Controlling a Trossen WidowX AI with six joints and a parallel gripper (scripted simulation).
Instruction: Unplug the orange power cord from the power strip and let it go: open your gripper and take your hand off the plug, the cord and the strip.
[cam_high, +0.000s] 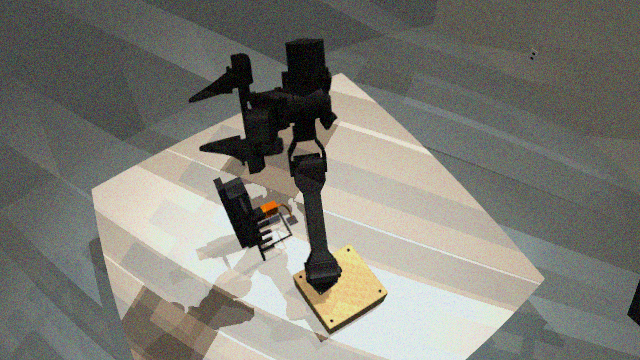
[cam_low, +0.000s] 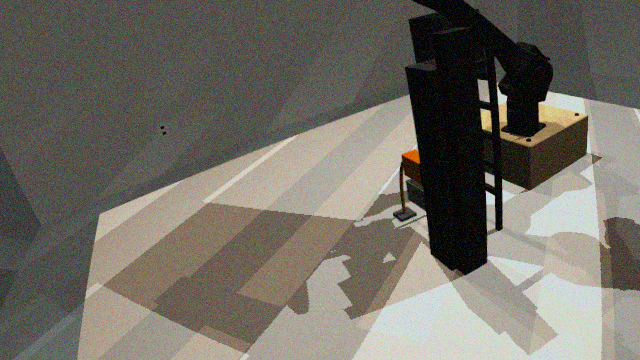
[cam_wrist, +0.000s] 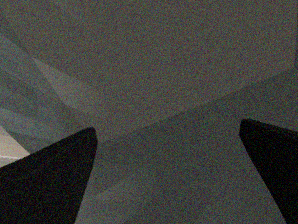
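My gripper tip is now 530 mm above the orange plug, 140 mm to the left of it and 130 mm short of it. Also, from my gripper tip: tall black tower (500 mm below, 150 mm ahead, 40 mm to the right).
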